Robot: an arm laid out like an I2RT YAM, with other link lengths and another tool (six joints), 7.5 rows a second.
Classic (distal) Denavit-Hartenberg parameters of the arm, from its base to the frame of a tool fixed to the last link. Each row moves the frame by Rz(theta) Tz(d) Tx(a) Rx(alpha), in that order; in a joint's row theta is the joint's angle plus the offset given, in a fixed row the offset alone. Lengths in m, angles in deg.
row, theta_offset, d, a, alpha
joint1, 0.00, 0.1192, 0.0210, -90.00
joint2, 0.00, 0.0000, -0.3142, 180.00
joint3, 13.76, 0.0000, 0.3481, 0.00
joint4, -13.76, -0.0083, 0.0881, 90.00
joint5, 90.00, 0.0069, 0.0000, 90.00
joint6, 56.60, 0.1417, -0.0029, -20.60
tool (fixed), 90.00, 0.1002, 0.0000, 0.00
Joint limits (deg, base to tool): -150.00..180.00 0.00..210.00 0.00..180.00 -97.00..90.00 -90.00..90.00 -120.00..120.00
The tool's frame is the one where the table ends.
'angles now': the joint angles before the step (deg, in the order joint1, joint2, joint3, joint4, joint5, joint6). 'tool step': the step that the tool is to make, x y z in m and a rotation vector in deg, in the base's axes. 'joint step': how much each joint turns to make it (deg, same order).
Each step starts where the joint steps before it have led.
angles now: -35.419 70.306 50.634 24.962 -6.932 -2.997
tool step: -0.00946 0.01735 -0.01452 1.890 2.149 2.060
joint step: 0.065 -3.128 -1.956 -3.959 -1.970 0.435
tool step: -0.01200 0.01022 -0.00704 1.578 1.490 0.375
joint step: -0.035 -3.079 -1.253 -3.885 -0.399 0.440
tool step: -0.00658 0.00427 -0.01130 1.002 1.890 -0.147
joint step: 0.065 -1.454 -0.738 -2.882 0.215 -0.278
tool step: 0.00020 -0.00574 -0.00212 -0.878 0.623 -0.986
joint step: -0.030 0.505 0.189 0.157 0.989 -1.058
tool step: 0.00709 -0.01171 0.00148 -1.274 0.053 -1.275
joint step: 0.022 2.260 1.204 1.615 1.326 -1.042
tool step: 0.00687 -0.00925 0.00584 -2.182 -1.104 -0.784
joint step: 0.000 1.959 0.441 3.553 0.790 -1.144
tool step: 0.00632 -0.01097 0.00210 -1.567 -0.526 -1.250
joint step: 0.004 2.121 0.693 2.669 1.231 -1.008
